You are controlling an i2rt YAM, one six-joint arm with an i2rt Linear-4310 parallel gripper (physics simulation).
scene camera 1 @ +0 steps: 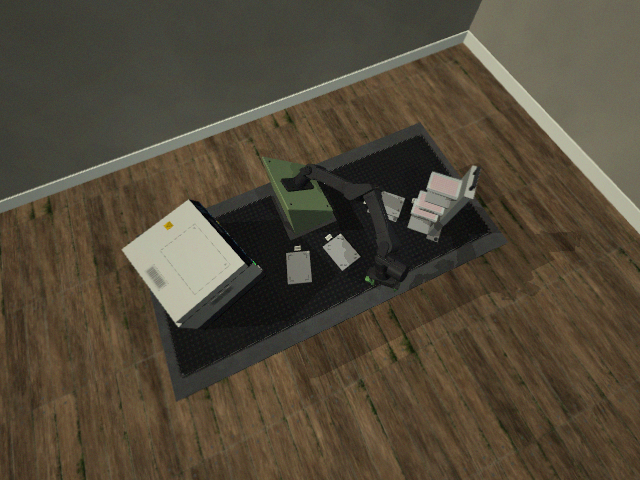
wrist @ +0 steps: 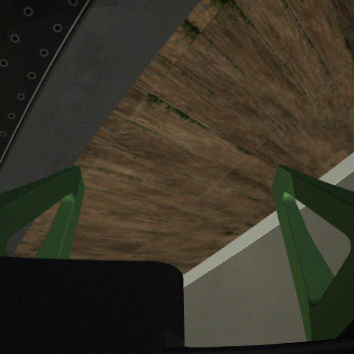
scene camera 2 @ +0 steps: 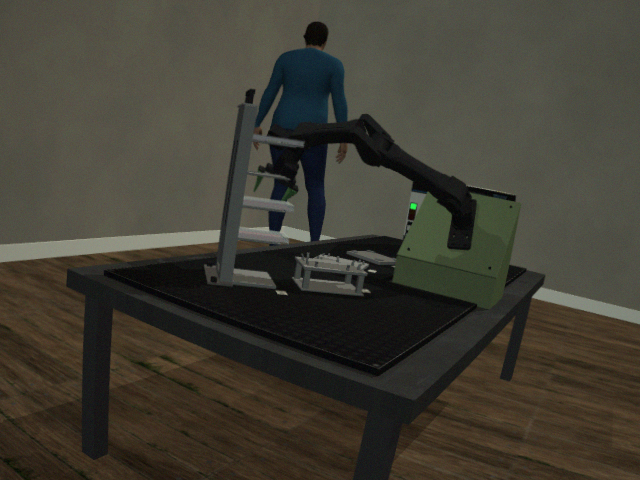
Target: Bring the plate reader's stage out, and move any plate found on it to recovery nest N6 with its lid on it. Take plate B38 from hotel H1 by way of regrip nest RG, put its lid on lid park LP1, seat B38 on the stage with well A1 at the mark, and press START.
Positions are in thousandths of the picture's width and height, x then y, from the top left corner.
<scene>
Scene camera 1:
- grey nest plate: 466, 549
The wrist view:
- my gripper: 501, 496
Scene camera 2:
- rack post: 385, 247
</scene>
